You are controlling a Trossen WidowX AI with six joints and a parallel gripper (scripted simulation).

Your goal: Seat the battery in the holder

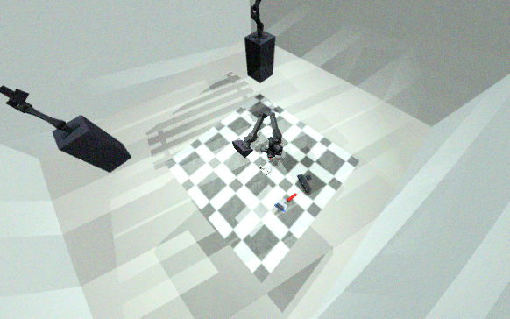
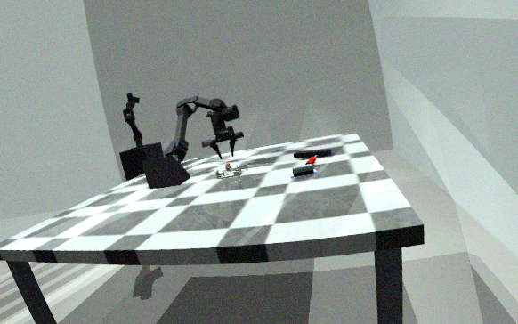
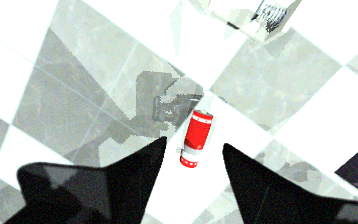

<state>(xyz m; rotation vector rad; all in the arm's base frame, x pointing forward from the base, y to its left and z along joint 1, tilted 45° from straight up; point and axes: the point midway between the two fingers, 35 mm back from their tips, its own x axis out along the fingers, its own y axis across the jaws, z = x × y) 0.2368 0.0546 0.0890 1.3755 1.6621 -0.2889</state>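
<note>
Right now my gripper tip is 10 mm past the battery, 10 mm to the right of it and 40 mm above it. Also, from my gripper tip: black bar 370 mm ahead, 20 mm to the left, 40 mm below.
</note>
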